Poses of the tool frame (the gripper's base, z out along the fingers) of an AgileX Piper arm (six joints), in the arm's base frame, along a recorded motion.
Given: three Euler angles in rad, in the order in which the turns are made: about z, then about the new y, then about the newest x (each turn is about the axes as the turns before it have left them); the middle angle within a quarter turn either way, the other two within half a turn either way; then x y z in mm.
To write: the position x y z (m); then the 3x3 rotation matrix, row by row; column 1 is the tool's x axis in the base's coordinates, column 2 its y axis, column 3 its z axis. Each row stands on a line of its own. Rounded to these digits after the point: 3 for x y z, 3 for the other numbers.
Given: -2.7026 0.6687 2.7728 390 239 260
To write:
0.390 0.239 0.260
-0.710 -0.599 0.370
-0.333 0.749 0.572
-0.620 0.283 -0.732

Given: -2.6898 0.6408 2.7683 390 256 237
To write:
0.390 0.256 0.237
-0.721 -0.603 0.342
-0.350 0.743 0.571
-0.598 0.292 -0.746

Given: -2.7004 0.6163 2.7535 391 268 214
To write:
0.391 0.268 0.214
-0.738 -0.593 0.322
-0.348 0.744 0.571
-0.578 0.309 -0.755

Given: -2.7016 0.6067 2.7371 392 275 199
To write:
0.392 0.275 0.199
-0.743 -0.595 0.307
-0.350 0.736 0.579
-0.570 0.323 -0.755

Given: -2.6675 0.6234 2.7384 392 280 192
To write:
0.392 0.280 0.192
-0.722 -0.624 0.299
-0.371 0.714 0.594
-0.584 0.319 -0.747

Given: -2.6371 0.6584 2.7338 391 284 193
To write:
0.391 0.284 0.193
-0.692 -0.656 0.300
-0.382 0.686 0.619
-0.612 0.314 -0.726

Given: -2.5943 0.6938 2.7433 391 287 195
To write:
0.391 0.287 0.195
-0.657 -0.691 0.301
-0.400 0.658 0.638
-0.639 0.298 -0.709

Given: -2.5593 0.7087 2.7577 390 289 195
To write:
0.390 0.289 0.195
-0.634 -0.714 0.298
-0.418 0.640 0.645
-0.651 0.284 -0.704

